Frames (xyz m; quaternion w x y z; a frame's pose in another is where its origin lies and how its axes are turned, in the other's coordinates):
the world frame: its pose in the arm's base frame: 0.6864 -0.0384 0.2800 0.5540 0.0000 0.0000 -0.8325
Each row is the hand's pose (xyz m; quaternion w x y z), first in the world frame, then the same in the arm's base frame.
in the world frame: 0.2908 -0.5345 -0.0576 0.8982 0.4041 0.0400 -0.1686
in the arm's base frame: 0.0811 -0.1002 0.2224 0.3572 0.2572 -0.3142 -0.8411
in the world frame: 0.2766 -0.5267 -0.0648 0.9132 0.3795 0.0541 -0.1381
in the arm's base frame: 0.0937 -0.0902 0.2152 0.3910 0.2553 -0.2860 -0.8368
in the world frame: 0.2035 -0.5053 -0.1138 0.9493 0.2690 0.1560 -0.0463
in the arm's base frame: 0.1417 -0.0310 0.1662 0.4874 0.2789 -0.1375 -0.8159
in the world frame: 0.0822 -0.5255 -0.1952 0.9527 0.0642 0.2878 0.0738
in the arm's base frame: 0.1699 0.0887 0.0848 0.5892 0.2752 0.1060 -0.7522
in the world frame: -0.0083 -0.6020 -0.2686 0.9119 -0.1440 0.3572 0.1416
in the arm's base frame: 0.1343 0.2017 0.0114 0.6231 0.2176 0.3178 -0.6807
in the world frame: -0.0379 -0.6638 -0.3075 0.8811 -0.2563 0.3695 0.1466
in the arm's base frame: 0.0887 0.2529 -0.0275 0.6102 0.1656 0.4181 -0.6523
